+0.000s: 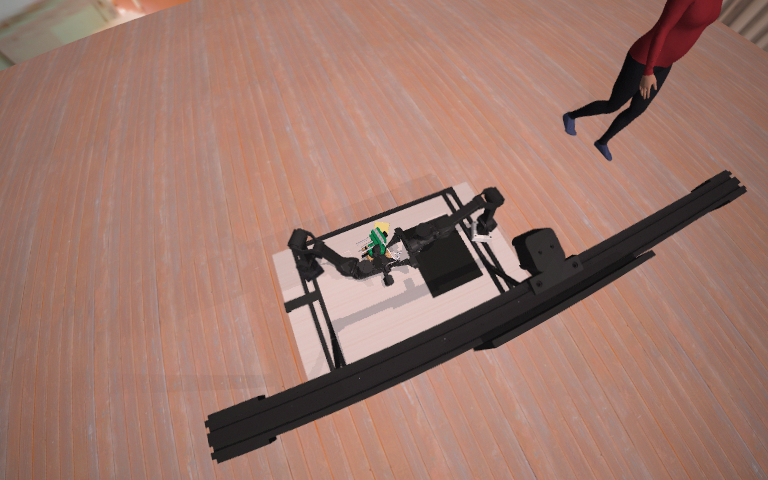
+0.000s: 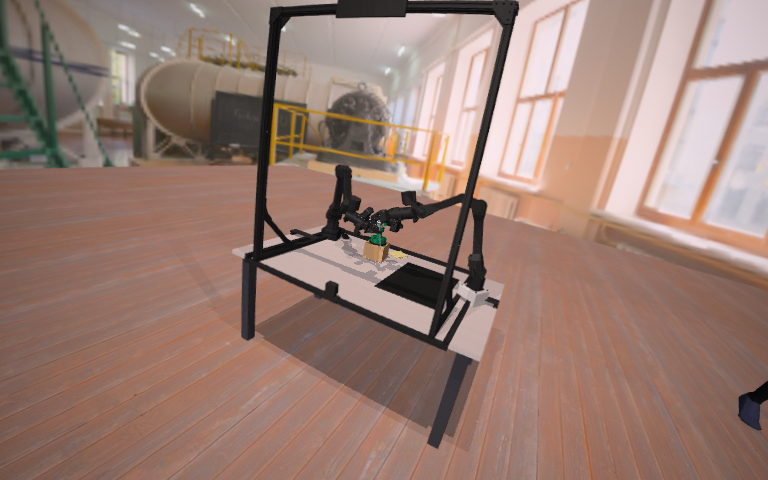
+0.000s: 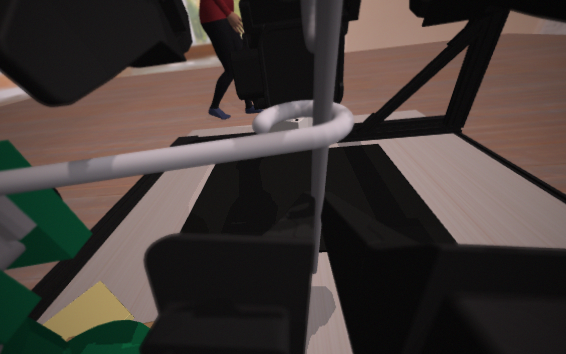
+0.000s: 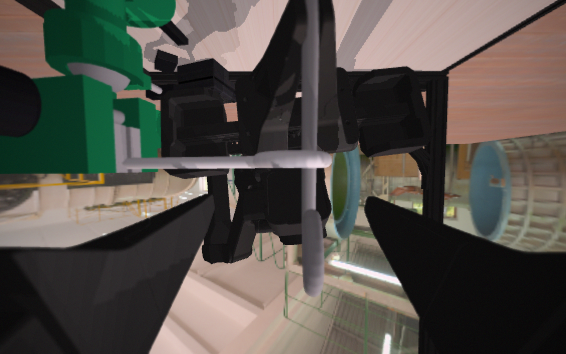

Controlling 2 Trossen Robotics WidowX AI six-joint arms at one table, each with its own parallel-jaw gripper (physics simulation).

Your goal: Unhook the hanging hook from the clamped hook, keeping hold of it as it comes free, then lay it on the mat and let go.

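Places are measured from the left arm's base along level axes (x right, y ahead, z up), in millimetres.
Where they show: left gripper, fingertip midpoint: (image 1: 399, 259) (image 2: 380, 232) (image 3: 315, 199) (image 4: 313, 2); right gripper, fingertip midpoint: (image 1: 389, 257) (image 2: 375, 216) (image 3: 310, 42) (image 4: 290, 202); left arm's base at its link origin: (image 1: 308, 267) (image 2: 332, 228); right arm's base at its link origin: (image 1: 482, 229) (image 2: 474, 287).
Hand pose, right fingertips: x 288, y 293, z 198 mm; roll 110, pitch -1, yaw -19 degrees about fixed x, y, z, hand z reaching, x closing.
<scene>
Things, the pixels of their top centre, and the offset from my right fingertips. "pt": a spot on its surface instead. Level surfaces: height alone.
- clamped hook at a spot on its surface: (image 3: 229, 149) (image 4: 252, 165) pt dx -15, dy +18, dz -22 mm
- green clamp at its top centre: (image 4: 126, 175) (image 1: 372, 238) dx -125, dy +7, dz -16 mm
- wooden block at its top centre: (image 2: 377, 242) dx -122, dy +21, dz -173 mm
- grey hanging hook at its top centre: (image 4: 313, 319) dx +21, dy +50, dz +25 mm
- black mat at its surface level: dz -253 mm
- yellow pad at its top centre: (image 3: 74, 328) (image 1: 381, 228) (image 2: 398, 253) dx -227, dy +140, dz -246 mm
- black frame's beam at a spot on its surface: (image 1: 430, 343) pt dx +332, dy -236, dz +782 mm
The clamped hook (image 3: 229, 149) (image 4: 211, 162) is a white rod lying level, held by the green clamp (image 1: 377, 236) (image 2: 377, 238) (image 4: 127, 70) on a wooden block (image 2: 375, 251). The grey hanging hook (image 3: 323, 70) (image 4: 310, 105) stands upright through its curl. My left gripper (image 3: 315, 199) (image 1: 383, 261) (image 2: 372, 223) is shut on the hanging hook's shank. My right gripper (image 4: 290, 202) (image 1: 398, 239) (image 2: 386, 220) is wide open facing it, with the hook's lower bend between the fingers and untouched. The black mat (image 1: 449, 267) (image 2: 417, 283) (image 3: 383, 182) lies to the right of the clamp.
A yellow pad (image 1: 381, 225) (image 2: 397, 255) lies on the table beside the block. The black frame's beam (image 1: 430, 343) crosses the front, and its posts (image 2: 477, 143) stand at the table corners. A person (image 1: 596, 114) (image 3: 222, 53) walks on the floor beyond the table.
</scene>
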